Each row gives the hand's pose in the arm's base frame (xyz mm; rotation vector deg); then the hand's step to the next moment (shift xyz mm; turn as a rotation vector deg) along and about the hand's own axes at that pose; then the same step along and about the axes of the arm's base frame.
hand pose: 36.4 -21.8 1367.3 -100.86 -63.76 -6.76
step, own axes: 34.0 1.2 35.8 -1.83 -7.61 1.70
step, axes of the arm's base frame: 6.2 49.0 -0.1 -7.20 0.70 3.44
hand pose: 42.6 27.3 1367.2 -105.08 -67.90 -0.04
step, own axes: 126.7 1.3 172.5 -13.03 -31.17 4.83
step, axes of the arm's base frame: -7.7 209.4 -43.8 -31.52 -2.57 12.84
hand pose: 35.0 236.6 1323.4 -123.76 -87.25 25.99
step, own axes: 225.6 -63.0 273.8 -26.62 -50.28 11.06
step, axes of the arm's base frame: -114.3 278.6 -197.9 -54.38 -8.84 18.00
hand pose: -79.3 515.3 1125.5 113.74 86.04 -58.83
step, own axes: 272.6 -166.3 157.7 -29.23 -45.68 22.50
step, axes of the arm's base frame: -167.5 105.2 -296.1 -53.71 -20.16 12.50
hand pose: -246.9 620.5 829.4 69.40 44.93 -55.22
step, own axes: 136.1 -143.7 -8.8 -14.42 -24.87 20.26
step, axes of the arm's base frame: -76.5 -26.6 -180.8 -28.68 -19.10 7.03
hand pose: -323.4 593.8 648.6 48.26 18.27 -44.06
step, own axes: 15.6 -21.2 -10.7 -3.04 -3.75 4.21
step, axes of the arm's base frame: -4.1 -8.3 -26.9 -4.97 -3.35 2.26
